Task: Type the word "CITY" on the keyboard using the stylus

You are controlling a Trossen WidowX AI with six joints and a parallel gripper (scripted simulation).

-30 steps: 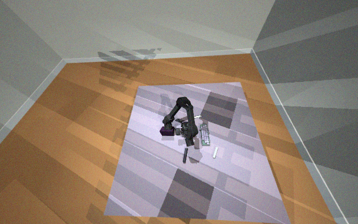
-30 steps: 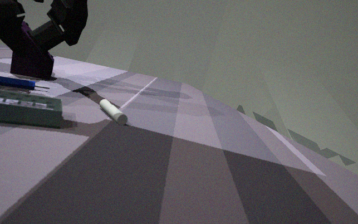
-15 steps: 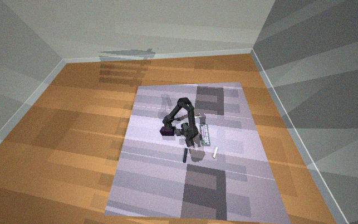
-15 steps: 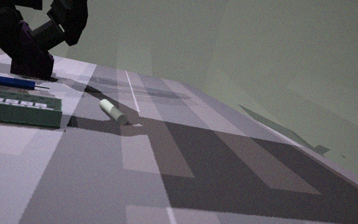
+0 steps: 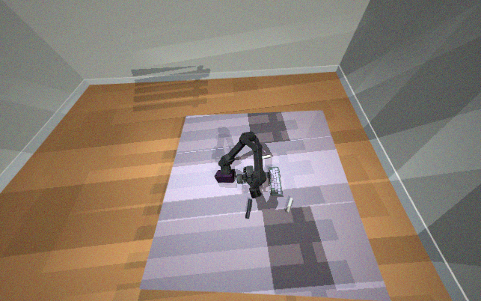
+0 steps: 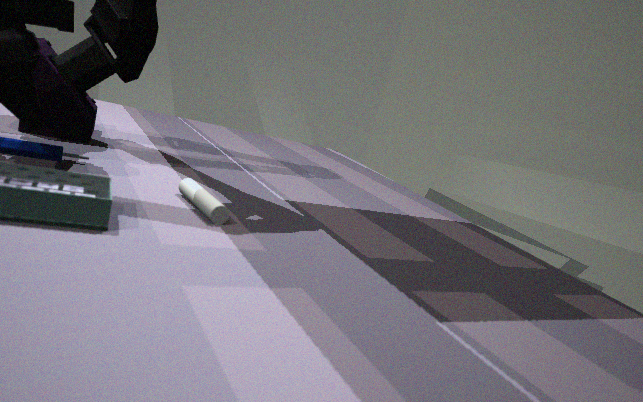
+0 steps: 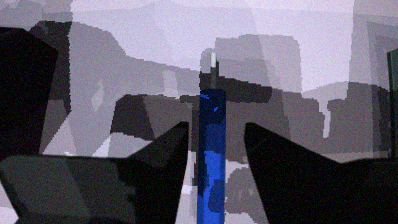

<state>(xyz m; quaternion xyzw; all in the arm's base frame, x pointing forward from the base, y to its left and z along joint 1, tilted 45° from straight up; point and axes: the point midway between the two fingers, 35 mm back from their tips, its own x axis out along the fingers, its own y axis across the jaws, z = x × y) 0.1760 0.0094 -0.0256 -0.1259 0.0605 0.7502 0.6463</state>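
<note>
Right now the blue stylus is 10 mm to the left of my gripper tip and 30 mm below it. Also, from my gripper tip: dark cylinder (10 mm ahead, 220 mm to the right, 20 mm below); then stylus tip (10 mm behind, 50 mm to the left, 30 mm below).
</note>
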